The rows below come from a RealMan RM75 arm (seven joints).
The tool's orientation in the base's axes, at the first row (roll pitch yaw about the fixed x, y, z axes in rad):
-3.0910 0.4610 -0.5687
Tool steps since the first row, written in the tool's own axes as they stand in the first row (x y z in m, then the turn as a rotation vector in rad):
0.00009 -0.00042 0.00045 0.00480 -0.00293 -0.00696
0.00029 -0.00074 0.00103 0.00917 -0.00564 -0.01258
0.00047 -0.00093 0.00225 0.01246 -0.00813 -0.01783
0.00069 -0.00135 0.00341 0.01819 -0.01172 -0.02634
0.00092 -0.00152 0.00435 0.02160 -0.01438 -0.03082
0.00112 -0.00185 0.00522 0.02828 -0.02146 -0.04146
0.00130 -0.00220 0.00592 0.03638 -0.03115 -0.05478
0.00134 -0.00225 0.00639 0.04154 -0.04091 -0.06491
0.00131 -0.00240 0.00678 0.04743 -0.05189 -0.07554
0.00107 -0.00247 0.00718 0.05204 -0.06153 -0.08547
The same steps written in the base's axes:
0.00015 0.00043 -0.00042 0.00767 -0.00185 0.00422
0.00027 0.00076 -0.00102 0.01443 -0.00329 0.00743
0.00009 0.00118 -0.00218 0.02012 -0.00429 0.01077
0.00009 0.00175 -0.00330 0.02940 -0.00648 0.01600
0.00003 0.00204 -0.00423 0.03501 -0.00718 0.01861
0.00006 0.00247 -0.00508 0.04768 -0.00753 0.02548
0.00015 0.00287 -0.00577 0.06381 -0.00715 0.03423
0.00005 0.00302 -0.00621 0.07666 -0.00440 0.04143
-0.00003 0.00327 -0.00654 0.09091 -0.00113 0.04882
-0.00031 0.00356 -0.00679 0.10320 0.00184 0.05609

